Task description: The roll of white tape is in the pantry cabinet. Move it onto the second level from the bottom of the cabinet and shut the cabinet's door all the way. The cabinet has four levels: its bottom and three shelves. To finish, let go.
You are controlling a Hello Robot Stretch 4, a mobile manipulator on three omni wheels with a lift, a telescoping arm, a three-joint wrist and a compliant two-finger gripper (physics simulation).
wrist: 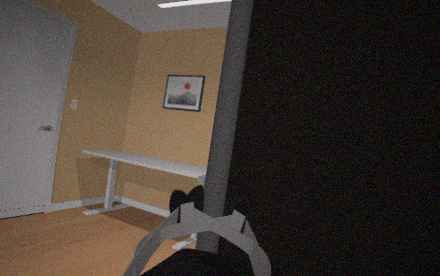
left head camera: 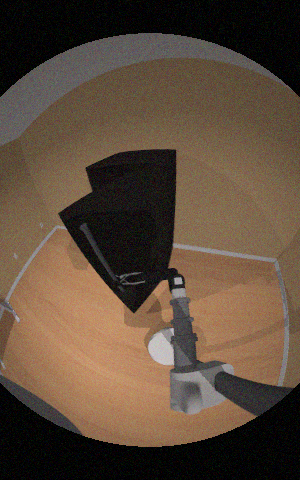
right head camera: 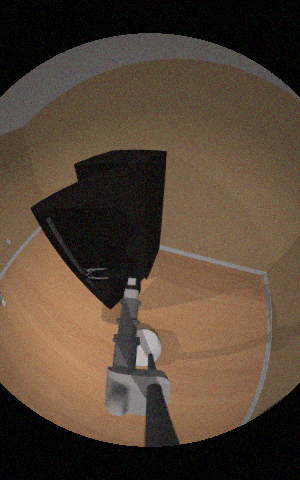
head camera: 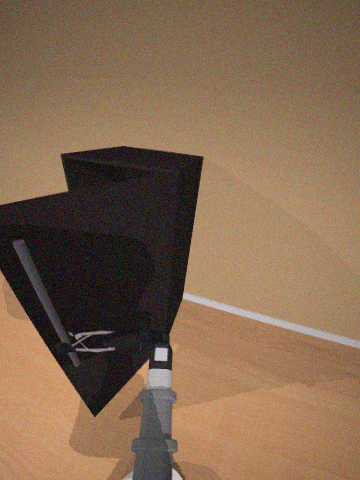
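Where they show: gripper, fingertip midpoint: (wrist: 223, 205) (left head camera: 111, 278) (right head camera: 79, 271) (head camera: 59, 339); robot's base at its link origin: (left head camera: 168, 345) (right head camera: 140, 345).
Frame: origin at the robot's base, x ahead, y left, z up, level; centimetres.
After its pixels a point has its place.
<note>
The black cabinet (head camera: 192, 210) {z 104.0, x 125.7, y -12.8 cm} (left head camera: 145, 157) {z 137.2, x 96.4, y 10.8 cm} (right head camera: 155, 200) {z 96.8, x 109.8, y -8.1 cm} stands near the wall. Its black door (head camera: 100, 280) {z 106.4, x 53.2, y 22.7 cm} (left head camera: 120, 220) {z 119.6, x 53.4, y 22.6 cm} (right head camera: 85, 230) {z 113.9, x 50.5, y 24.9 cm} (wrist: 350, 125) {z 103.1, x 47.4, y 27.3 cm} is partly open, swung outward to the left. A narrow dark opening shows behind the door's top edge. The grey bar handle (head camera: 37, 285) {z 120.3, x 37.1, y 29.0 cm} (left head camera: 97, 250) {z 119.5, x 37.3, y 28.9 cm} (right head camera: 62, 242) {z 119.2, x 37.6, y 28.7 cm} (wrist: 225, 125) {z 101.9, x 38.0, y 28.6 cm} runs along the door's outer side. My gripper (head camera: 70, 345) (left head camera: 120, 280) (right head camera: 89, 274) (wrist: 223, 205) {z 94.8, x 38.5, y 32.0 cm} is shut on the handle's lower part, with one dark fingertip left of the bar. The other tip is hard to see against the door. The white tape and shelves are hidden.
My arm (head camera: 157, 415) {z 105.4, x 19.7, y 0.1 cm} (left head camera: 185, 325) {z 105.7, x 13.3, y -0.7 cm} (right head camera: 127, 330) {z 105.7, x 12.0, y -0.4 cm} reaches up to the door's lower right. A white round object (left head camera: 161, 347) {z 18.7, x -0.7, y 7.4 cm} (right head camera: 150, 345) {z 18.7, x 2.3, y -9.9 cm} is below the arm. In the wrist view, a white table (wrist: 145, 161) {z 69.2, x -70.4, y 276.7 cm} stands left of the handle, with a white room door (wrist: 30, 100) {z 114.0, x -179.4, y 224.9 cm} farther left.
</note>
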